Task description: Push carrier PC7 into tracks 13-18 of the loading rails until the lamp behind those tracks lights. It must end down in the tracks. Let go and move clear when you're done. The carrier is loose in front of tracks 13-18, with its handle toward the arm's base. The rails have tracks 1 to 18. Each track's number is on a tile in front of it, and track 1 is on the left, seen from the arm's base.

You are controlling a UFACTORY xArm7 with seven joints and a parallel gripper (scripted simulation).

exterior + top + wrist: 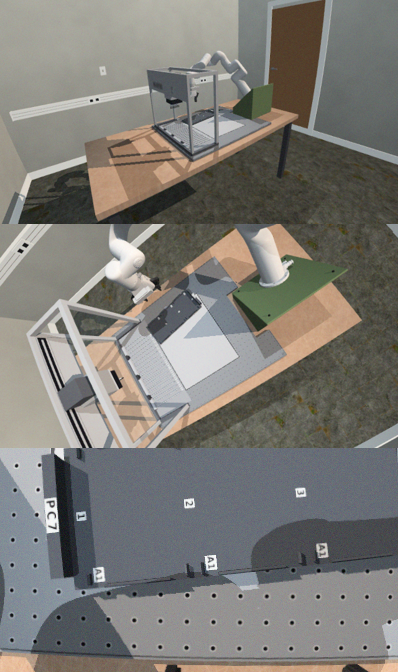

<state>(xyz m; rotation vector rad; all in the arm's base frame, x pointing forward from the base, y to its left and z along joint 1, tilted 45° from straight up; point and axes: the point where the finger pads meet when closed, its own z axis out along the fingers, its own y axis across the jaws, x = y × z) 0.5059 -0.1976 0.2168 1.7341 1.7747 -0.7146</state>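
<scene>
Now: hand 130 mm to the right of the carrier PC7 and 110 mm above it.
</scene>
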